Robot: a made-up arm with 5 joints.
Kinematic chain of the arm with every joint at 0, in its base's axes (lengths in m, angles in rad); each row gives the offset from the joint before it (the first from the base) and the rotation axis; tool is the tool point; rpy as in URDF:
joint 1: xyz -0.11 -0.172 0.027 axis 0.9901 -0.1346 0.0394
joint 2: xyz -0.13 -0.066 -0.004 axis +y
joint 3: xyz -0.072 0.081 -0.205 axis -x
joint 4: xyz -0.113 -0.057 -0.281 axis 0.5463 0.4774 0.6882
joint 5: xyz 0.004 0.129 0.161 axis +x
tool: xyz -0.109 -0.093 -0.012 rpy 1.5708 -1.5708 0
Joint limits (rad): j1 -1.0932..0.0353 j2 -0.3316..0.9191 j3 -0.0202..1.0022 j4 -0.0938..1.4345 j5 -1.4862..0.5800
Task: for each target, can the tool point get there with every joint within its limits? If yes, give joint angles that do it. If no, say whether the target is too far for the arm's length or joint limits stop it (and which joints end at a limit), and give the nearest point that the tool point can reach.
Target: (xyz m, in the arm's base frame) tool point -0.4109 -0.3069 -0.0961
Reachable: yes | joints -0.1839 -0.1149 0.8145 0.8432 -0.8798
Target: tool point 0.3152 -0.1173 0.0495
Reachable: no: joint limits stop it (at a limit: joint 1, joint 2, joint 3, joint 4) | nearest point -0.2911 -0.2986 0.1077 | short by 0.635 m
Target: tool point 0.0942 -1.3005 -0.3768
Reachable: no: too far | nearest point -0.2809 -0.5484 -0.1294 | short by 0.876 m
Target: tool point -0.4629 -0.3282 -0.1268
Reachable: yes | joints -0.6222 -0.2150 0.3449 0.4273 -1.2727
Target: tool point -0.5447 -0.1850 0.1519
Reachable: yes | joints -0.6344 0.8213 0.8395 0.3702 -0.5770
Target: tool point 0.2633 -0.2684 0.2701
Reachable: no: joint limits stop it (at a limit: joint 1, joint 2, joint 4) | nearest point -0.2792 -0.3617 0.1269 | short by 0.569 m
